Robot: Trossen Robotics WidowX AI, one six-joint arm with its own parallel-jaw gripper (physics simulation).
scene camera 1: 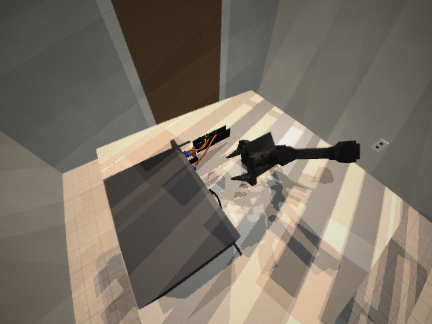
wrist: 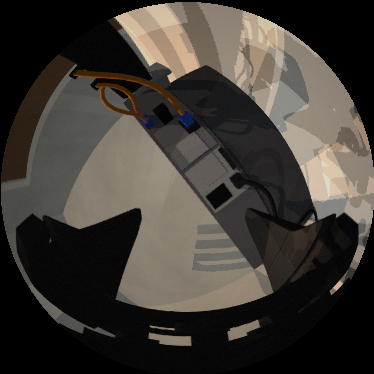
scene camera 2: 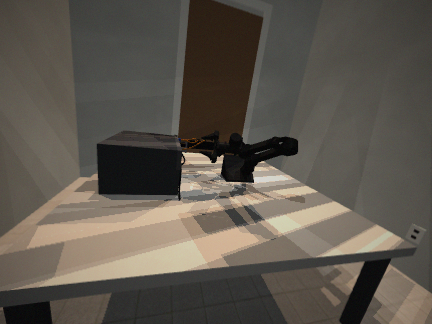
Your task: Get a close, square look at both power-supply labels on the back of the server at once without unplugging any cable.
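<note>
The dark server lies on the table. Its grey back panel runs diagonally, slanted, across the wrist view. Two pale patches, a smaller one and a larger one, show on it; they look like the labels, tilted, their print too small to read. Orange cables end in blue plugs at the panel's upper part. A black cable is plugged in lower down. My gripper is open and empty, facing the back, apart from it.
A black block stands beyond the panel's far end, joined by the orange cables. The arm base stands on the table, to the right of the server. A wall outlet is at the right.
</note>
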